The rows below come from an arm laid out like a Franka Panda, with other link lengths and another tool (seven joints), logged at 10 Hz.
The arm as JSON. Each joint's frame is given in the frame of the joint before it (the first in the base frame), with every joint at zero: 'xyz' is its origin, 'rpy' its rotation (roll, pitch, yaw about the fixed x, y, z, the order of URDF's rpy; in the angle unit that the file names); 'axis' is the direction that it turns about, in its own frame. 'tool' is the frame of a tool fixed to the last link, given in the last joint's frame.
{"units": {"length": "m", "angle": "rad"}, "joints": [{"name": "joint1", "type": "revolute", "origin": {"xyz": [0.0, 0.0, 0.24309], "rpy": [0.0, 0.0, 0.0]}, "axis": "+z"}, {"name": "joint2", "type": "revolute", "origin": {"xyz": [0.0, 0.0, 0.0], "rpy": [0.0, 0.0, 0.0]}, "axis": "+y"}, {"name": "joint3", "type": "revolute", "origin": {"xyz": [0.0, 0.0, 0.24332], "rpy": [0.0, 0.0, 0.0]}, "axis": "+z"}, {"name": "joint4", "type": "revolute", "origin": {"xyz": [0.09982, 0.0, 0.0], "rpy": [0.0, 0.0, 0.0]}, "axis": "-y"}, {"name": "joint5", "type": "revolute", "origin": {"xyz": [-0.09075, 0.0, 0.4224], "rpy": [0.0, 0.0, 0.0]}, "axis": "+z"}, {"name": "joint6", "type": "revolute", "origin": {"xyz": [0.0, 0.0, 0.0], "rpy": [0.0, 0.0, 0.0]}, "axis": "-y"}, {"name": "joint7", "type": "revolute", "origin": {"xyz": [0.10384, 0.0, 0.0], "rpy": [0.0, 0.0, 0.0]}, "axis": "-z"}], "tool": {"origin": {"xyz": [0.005, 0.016, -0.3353], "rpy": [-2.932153, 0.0, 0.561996]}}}
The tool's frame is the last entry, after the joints.
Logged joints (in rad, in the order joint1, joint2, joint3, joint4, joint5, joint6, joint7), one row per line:
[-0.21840, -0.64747, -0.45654, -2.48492, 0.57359, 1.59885, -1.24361]
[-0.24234, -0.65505, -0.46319, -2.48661, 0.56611, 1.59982, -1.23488]
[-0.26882, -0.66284, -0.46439, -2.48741, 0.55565, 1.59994, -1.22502]
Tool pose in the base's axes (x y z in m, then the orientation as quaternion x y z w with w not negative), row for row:
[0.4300, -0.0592, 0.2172, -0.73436, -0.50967, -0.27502, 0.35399]
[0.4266, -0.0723, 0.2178, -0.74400, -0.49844, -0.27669, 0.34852]
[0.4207, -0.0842, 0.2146, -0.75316, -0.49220, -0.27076, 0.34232]
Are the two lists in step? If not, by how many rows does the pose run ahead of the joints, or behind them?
The pose runs 1 row ahead of the joints: the pose in row i belongs to the joints in row i + 1.
